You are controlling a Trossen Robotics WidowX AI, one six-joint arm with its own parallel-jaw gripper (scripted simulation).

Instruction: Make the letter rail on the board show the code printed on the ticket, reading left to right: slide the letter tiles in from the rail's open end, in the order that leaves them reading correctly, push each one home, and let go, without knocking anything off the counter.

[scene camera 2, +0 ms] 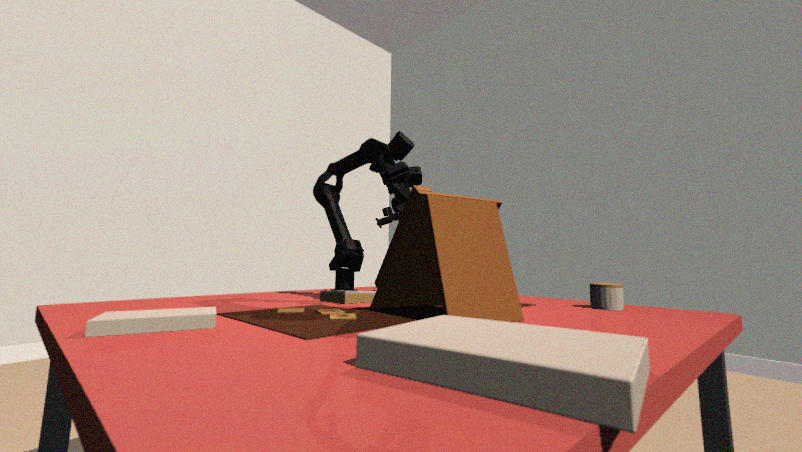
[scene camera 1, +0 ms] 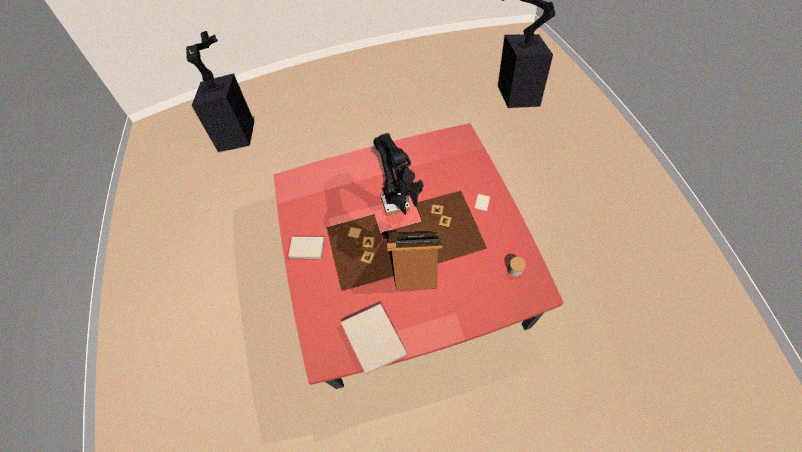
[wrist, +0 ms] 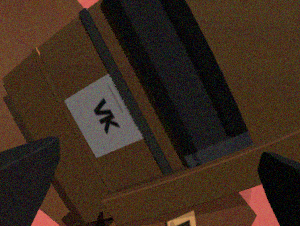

Scene:
A white block shows in scene camera 2 and in scene camera 1; in the wrist view it is out of frame. One and the same spot on a wedge-shaped board: [scene camera 2: 449,250] is [scene camera 1: 401,269]. One and the same spot on the white block: [scene camera 1: 301,247] is [scene camera 2: 142,314].

